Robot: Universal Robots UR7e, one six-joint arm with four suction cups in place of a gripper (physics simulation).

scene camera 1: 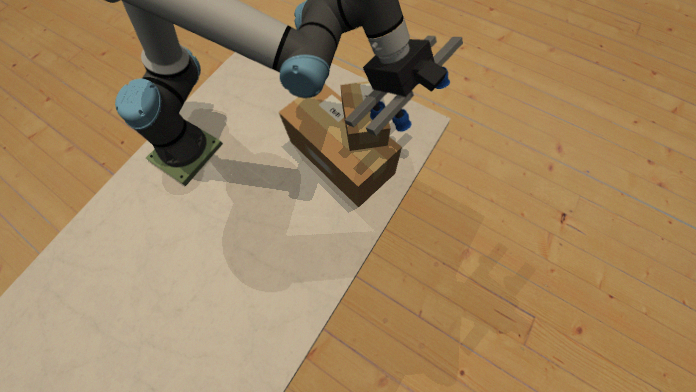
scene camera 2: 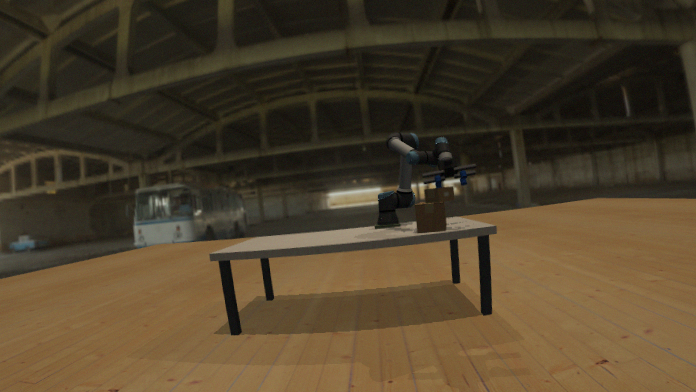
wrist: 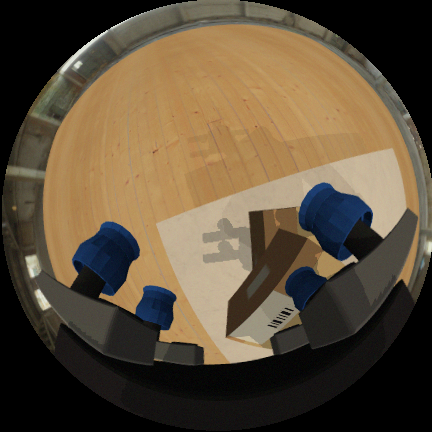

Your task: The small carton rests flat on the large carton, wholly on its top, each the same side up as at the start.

My suction head (wrist: 328, 214) is stuck to a small carton (scene camera 1: 358, 137), which still rests on a large carton (scene camera 1: 316, 126).
The small carton is seen too in the wrist view (wrist: 260, 306). The large carton shows as well in scene camera 2 (scene camera 2: 430, 217) and in the wrist view (wrist: 263, 224).
